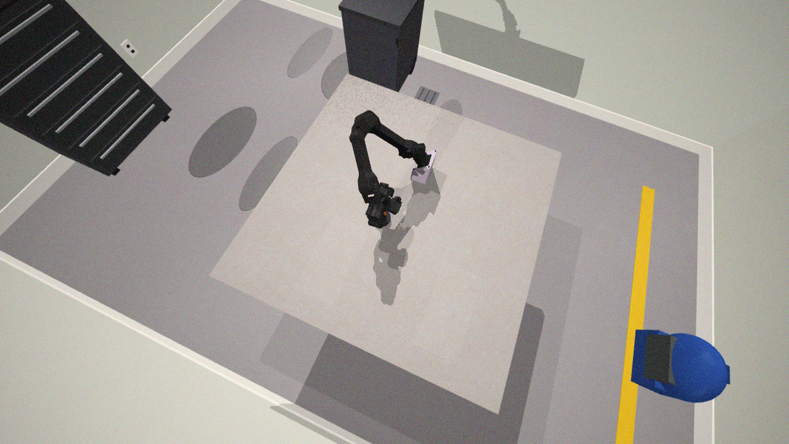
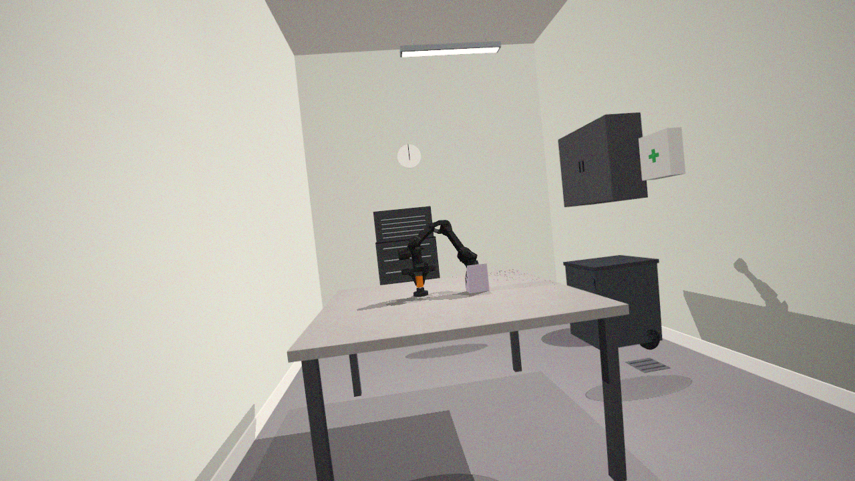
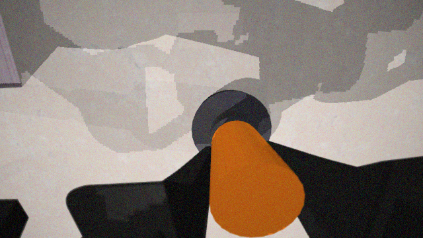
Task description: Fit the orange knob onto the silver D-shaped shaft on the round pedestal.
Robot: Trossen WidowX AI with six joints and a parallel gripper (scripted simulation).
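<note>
The dark round pedestal is 30 mm below my gripper tip. From my gripper tip the other things lie so: orange knob 30 mm above.
</note>
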